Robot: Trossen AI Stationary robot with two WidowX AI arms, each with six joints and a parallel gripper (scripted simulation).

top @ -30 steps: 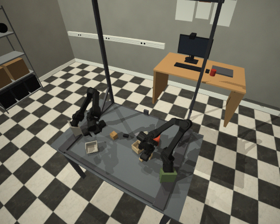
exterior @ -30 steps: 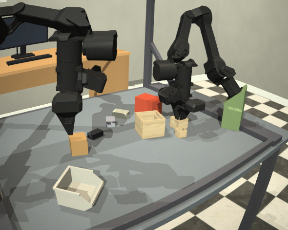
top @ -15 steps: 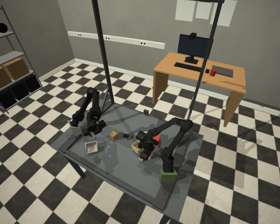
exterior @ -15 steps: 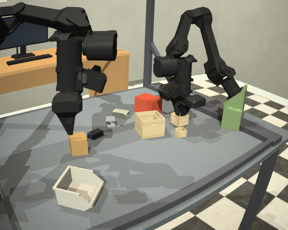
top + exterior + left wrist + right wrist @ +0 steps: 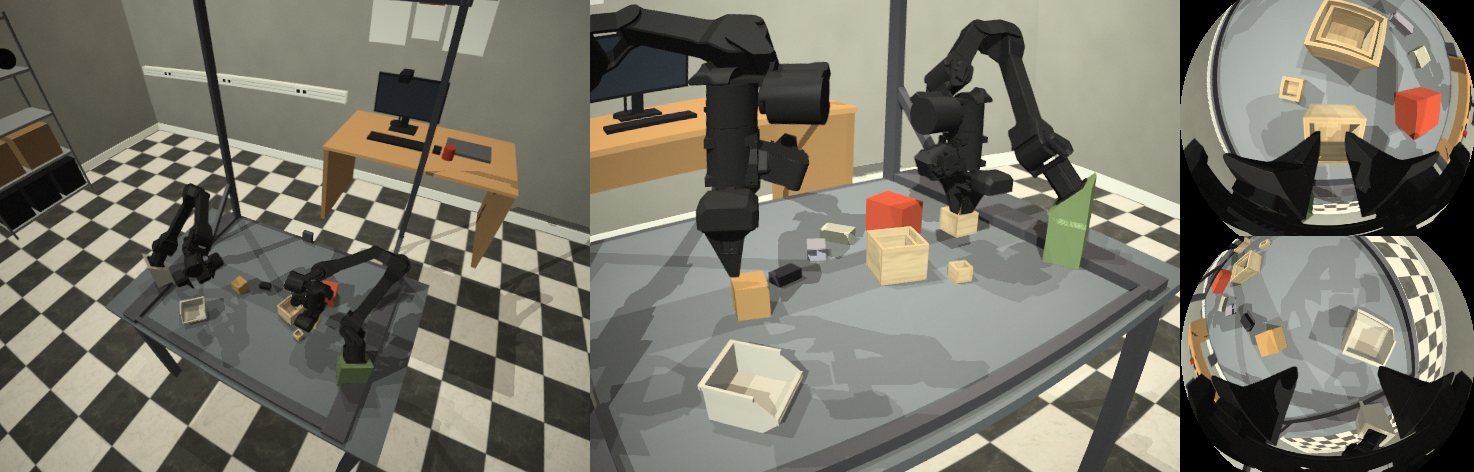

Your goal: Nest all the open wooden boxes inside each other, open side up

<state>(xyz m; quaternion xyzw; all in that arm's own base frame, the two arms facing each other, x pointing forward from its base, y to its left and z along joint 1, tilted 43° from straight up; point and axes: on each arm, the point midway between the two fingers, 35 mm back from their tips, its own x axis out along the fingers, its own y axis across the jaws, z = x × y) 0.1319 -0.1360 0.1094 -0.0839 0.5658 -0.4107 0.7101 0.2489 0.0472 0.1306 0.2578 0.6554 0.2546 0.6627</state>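
Right now my right hand is 16 cm above the orange cube, 13 cm past it and 6 cm to the right of it. The rest, counted from my right hand: white bin (16 cm below, 7 cm ahead, 3 cm to the right); black block (19 cm behind, 17 cm below, 16 cm to the left); grey piece (25 cm to the left, 24 cm behind, 17 cm below).
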